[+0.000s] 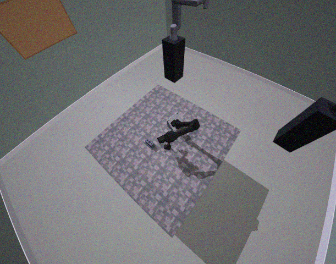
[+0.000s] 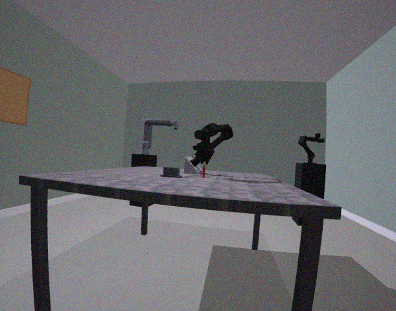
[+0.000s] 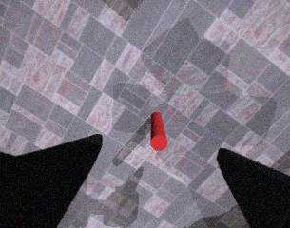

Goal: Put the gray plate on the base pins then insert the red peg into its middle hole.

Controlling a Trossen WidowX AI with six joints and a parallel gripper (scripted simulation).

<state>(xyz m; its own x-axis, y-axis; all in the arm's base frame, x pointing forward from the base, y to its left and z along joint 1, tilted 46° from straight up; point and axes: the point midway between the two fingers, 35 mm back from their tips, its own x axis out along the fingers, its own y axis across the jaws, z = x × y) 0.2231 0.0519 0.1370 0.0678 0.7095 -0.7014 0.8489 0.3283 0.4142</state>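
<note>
My gripper tip is now 50 mm above the red peg. Also, from my gripper tip: gray plate: 180 mm to the right, 110 mm ahead, 40 mm below; then dark flat base: 180 mm to the right, 110 mm ahead, 80 mm below.
</note>
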